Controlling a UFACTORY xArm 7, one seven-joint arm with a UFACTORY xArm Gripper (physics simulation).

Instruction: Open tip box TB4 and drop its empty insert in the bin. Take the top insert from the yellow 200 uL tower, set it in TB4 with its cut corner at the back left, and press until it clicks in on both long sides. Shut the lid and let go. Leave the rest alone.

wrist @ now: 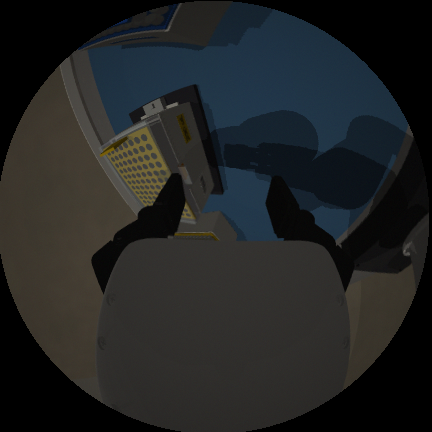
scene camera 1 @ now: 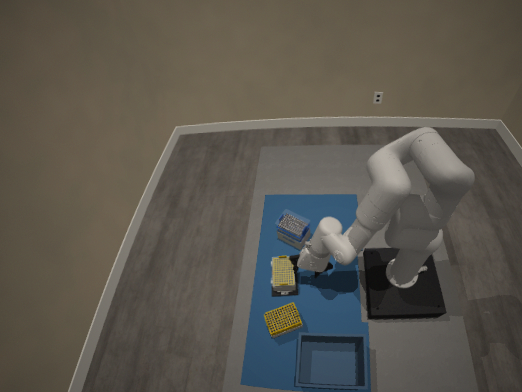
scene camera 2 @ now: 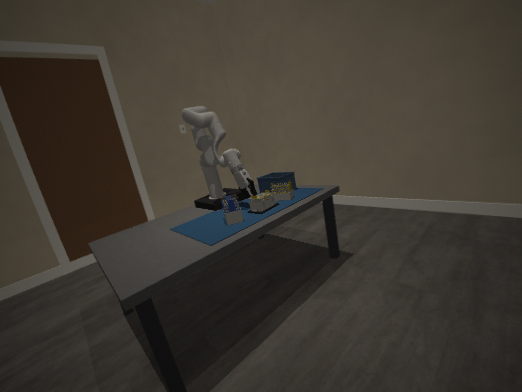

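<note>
The tip box (scene camera 1: 283,287) (scene camera 2: 262,202) (wrist: 199,157) sits in a black holder (scene camera 1: 285,293) (wrist: 210,145) on the mat, with a yellow perforated insert (scene camera 1: 283,271) (wrist: 137,165) at its top. Its label is too small to read, and I cannot tell how its lid stands. The yellow tower (scene camera 1: 283,319) (scene camera 2: 283,191) (wrist: 217,225) stands beside it toward the bin, partly hidden in the wrist view. My gripper (scene camera 1: 311,269) (scene camera 2: 252,190) (wrist: 226,187) is open and empty, on the robot-base side of the box. In the wrist view one fingertip overlaps the box's long side near a small catch.
A blue-topped tip tower (scene camera 1: 293,227) (scene camera 2: 233,215) (wrist: 192,32) stands on the other side of the box. The blue bin (scene camera 1: 330,336) (scene camera 2: 267,185) stands beyond the yellow tower, nearer the robot base's side. These stand on a blue mat (scene camera 1: 310,205) (scene camera 2: 205,231) (wrist: 280,65).
</note>
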